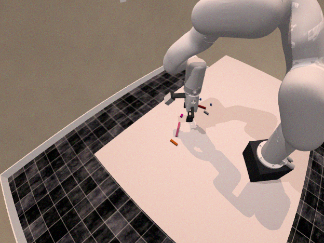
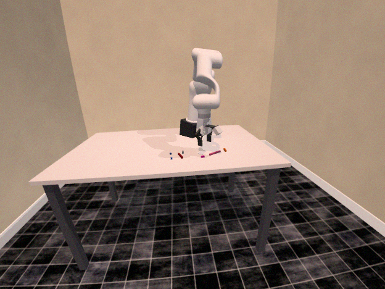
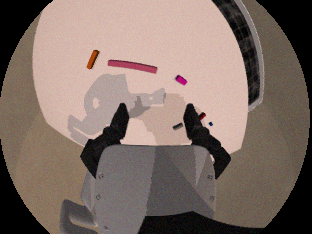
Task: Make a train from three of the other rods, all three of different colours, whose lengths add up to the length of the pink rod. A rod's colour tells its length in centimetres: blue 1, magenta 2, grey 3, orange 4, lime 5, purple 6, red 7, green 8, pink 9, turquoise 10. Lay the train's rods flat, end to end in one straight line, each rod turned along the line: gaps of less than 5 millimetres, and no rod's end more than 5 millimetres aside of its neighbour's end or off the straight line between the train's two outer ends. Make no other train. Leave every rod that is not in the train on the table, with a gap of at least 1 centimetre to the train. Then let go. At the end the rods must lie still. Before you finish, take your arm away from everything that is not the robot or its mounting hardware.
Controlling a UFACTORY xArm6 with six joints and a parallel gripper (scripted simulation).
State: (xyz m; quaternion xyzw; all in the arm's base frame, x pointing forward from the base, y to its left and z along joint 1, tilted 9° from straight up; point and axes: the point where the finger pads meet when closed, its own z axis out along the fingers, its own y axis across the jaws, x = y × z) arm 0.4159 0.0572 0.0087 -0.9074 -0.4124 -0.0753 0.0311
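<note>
The magenta rod is 70 mm below my hand, 50 mm ahead of it and 20 mm to the right of it. Round my hand: orange rod: 140 mm to the left, 70 mm below, 40 mm behind; grey rod: 140 mm to the right, 70 mm below, 30 mm behind; pink rod: 70 mm below, 60 mm to the left.
</note>
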